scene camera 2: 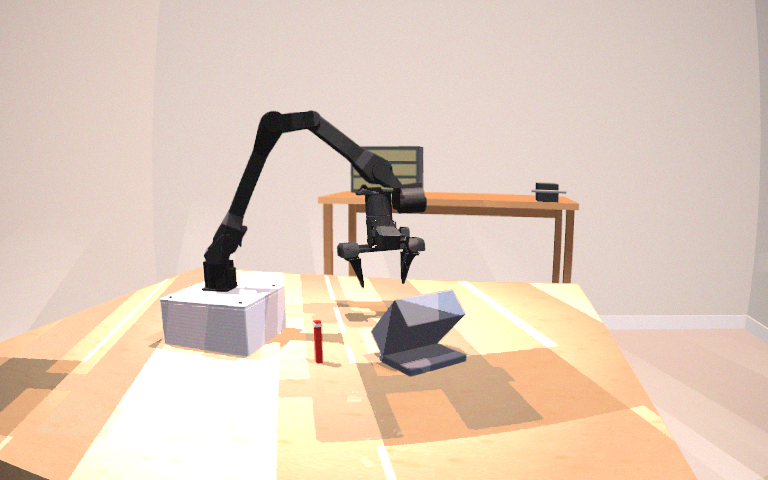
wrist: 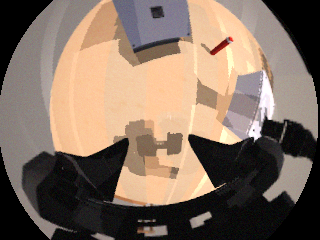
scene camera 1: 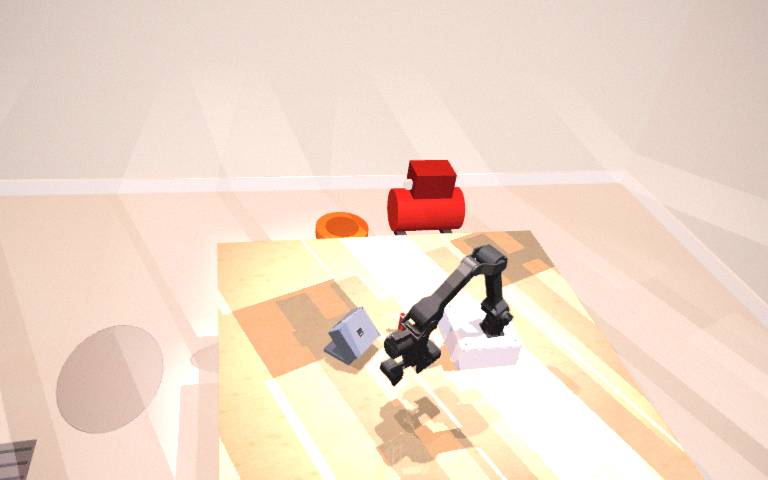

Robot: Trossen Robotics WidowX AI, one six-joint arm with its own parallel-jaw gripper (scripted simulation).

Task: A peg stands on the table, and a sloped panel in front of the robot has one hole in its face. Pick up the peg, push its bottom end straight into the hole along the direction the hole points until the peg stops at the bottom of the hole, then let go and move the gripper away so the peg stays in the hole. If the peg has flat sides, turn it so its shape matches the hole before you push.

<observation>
The gripper is open and holds nothing. Also in view: a grey sloped panel.
The gripper also shows in the wrist view and in scene camera 1.
</observation>
